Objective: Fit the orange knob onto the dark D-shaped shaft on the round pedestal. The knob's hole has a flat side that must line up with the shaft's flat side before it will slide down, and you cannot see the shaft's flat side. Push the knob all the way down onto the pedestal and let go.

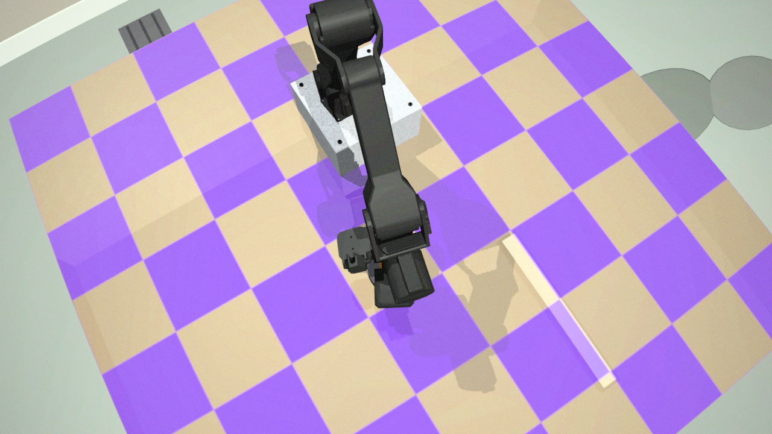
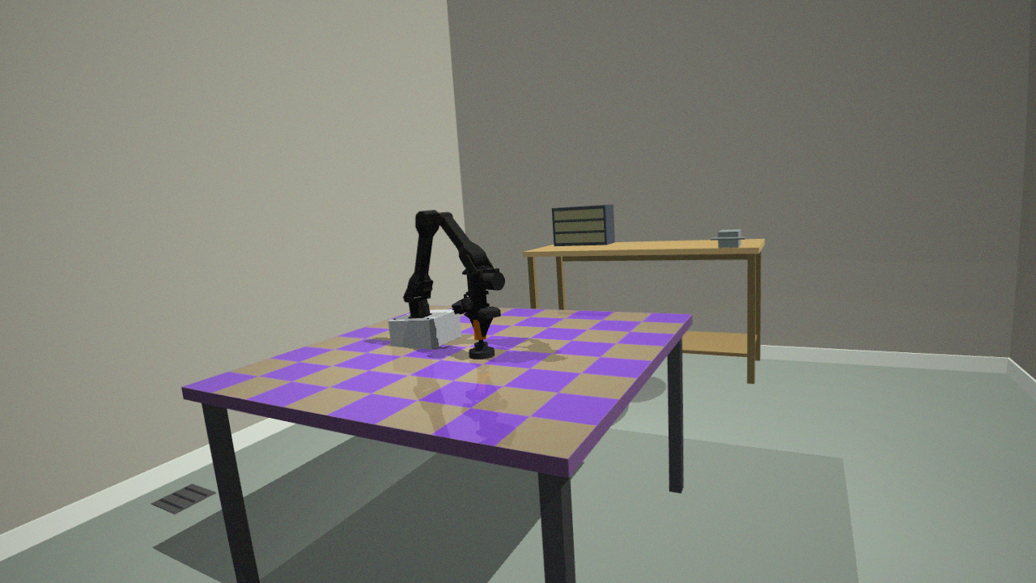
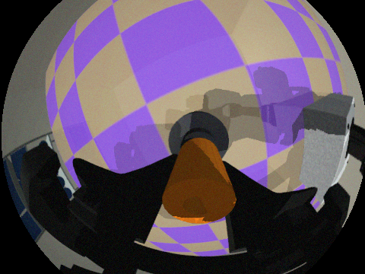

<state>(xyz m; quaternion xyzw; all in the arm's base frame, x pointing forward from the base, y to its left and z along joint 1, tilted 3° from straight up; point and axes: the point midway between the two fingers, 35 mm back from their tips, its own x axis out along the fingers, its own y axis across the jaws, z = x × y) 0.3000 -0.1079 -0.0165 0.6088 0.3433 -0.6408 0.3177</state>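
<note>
My gripper tip is 2 cm below the orange knob. Also, from my gripper tip: D-shaped shaft (4 cm below).
</note>
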